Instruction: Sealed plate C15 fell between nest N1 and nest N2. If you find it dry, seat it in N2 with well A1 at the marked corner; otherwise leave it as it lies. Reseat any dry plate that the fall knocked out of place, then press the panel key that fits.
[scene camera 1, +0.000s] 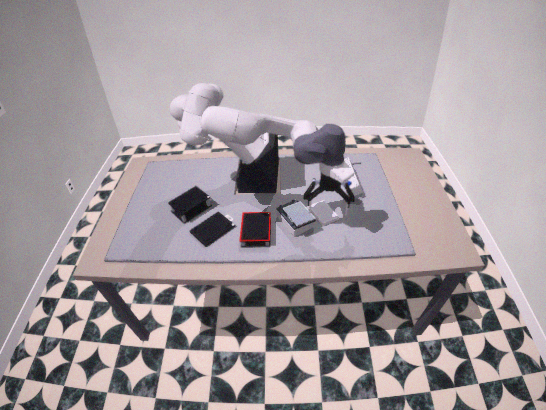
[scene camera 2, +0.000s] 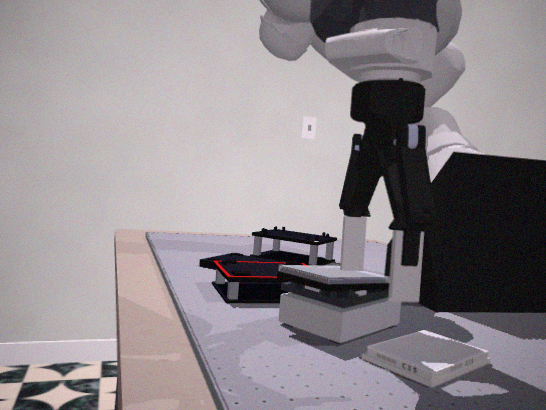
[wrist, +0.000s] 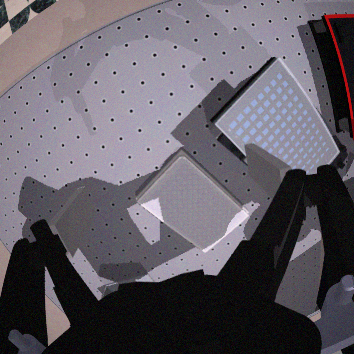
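Plate C15 (scene camera 1: 326, 213) (scene camera 2: 425, 350) (wrist: 192, 200) is a pale, flat, sealed plate lying flat on the mat, its label facing scene camera 2. Whether it is dry cannot be told. My gripper (scene camera 1: 329, 200) (scene camera 2: 381, 284) (wrist: 165, 180) is open and empty above it, with a finger toward each side of the plate in the wrist view. A plate with pale blue wells (scene camera 1: 300, 213) (scene camera 2: 335, 273) (wrist: 282, 117) rests on a black frame over a grey block (scene camera 2: 315, 312) beside C15. No nest labels are readable. A white panel box with a blue key (scene camera 1: 348, 183) is partly hidden behind the gripper.
A raised black stand with a red outline (scene camera 1: 255, 227) (scene camera 2: 255, 270) (wrist: 346, 55) stands beside the welled plate. A low black slab (scene camera 1: 212, 229) and a taller black stand (scene camera 1: 190, 201) (scene camera 2: 295, 237) are farther left. The black arm base (scene camera 1: 257, 172) (scene camera 2: 490, 235) is at the back.
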